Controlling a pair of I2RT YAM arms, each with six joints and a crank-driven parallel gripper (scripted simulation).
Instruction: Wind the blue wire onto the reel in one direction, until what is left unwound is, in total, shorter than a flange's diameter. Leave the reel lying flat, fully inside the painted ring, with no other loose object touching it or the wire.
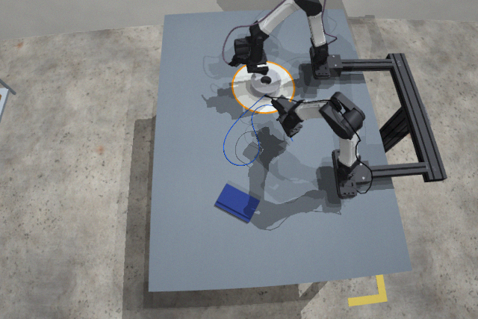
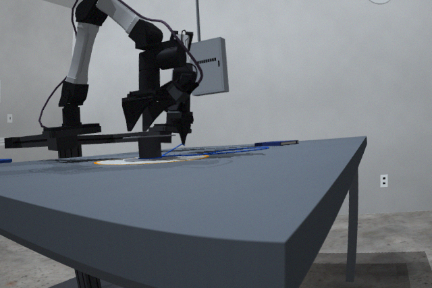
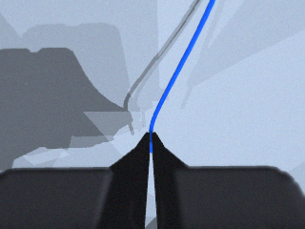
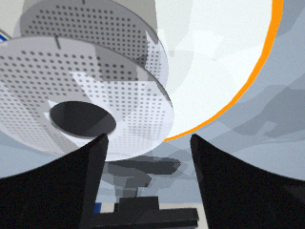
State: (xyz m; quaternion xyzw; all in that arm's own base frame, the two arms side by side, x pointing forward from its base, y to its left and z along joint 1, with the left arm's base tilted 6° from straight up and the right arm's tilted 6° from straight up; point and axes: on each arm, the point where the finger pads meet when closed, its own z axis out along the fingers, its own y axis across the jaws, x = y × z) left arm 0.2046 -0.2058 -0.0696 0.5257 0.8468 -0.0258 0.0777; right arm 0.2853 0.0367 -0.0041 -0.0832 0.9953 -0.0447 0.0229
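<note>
The perforated reel lies 6 cm to the left of my right hand, 5 cm below it and 1 cm behind it. Round my right hand: orange painted ring (9 cm below, 4 cm to the left); blue book (64 cm to the left, 17 cm ahead, 8 cm below).
</note>
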